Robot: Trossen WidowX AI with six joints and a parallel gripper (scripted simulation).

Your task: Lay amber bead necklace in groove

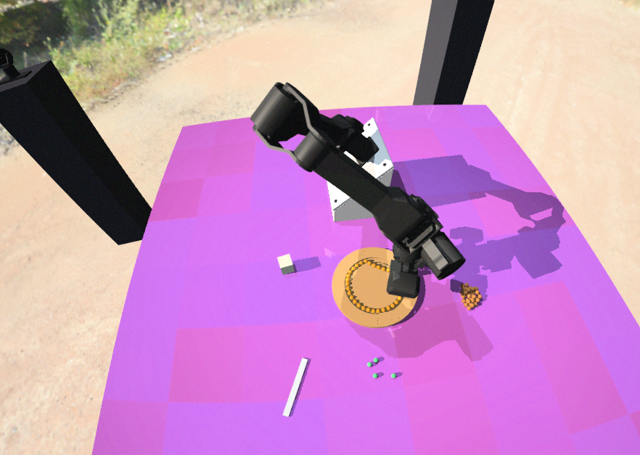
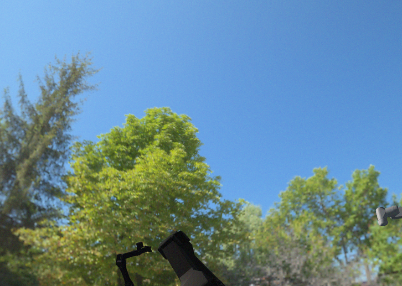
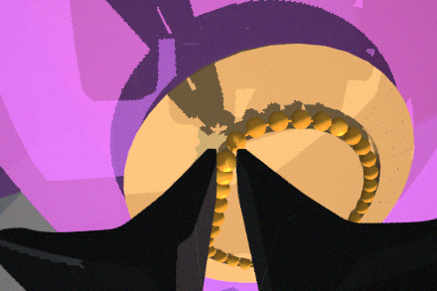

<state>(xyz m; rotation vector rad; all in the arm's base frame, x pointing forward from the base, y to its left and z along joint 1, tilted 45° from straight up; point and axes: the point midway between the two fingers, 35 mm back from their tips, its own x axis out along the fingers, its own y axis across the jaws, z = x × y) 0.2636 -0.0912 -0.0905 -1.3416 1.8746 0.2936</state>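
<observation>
My gripper tip is now 60 mm to the left of the round tan bead board, 10 mm short of it and 10 mm above it. Also, from my gripper tip: small cream cube: 250 mm to the right, 90 mm behind, 10 mm below; white bar: 290 mm to the right, 180 mm ahead, 20 mm below.
</observation>
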